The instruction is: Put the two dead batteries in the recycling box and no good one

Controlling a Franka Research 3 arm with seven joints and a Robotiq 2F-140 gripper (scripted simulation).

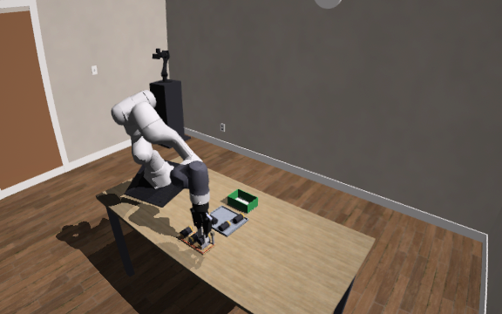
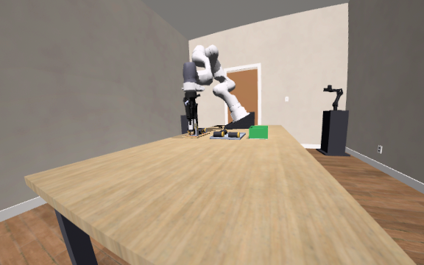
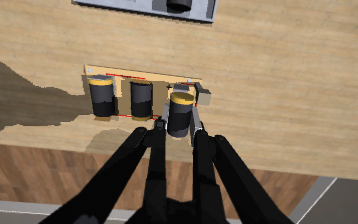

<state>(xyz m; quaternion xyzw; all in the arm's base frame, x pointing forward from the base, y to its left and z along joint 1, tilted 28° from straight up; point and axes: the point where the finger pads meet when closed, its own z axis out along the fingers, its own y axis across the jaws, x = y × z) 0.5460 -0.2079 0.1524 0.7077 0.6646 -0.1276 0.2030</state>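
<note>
Now: the bulb 40 mm to the left of my hand and 30 mm ahead of it. Also, from my hand: green recycling box (410 mm to the left, 70 mm below, 50 mm behind); grey tray (230 mm to the left, 80 mm below, 50 mm behind).
</note>
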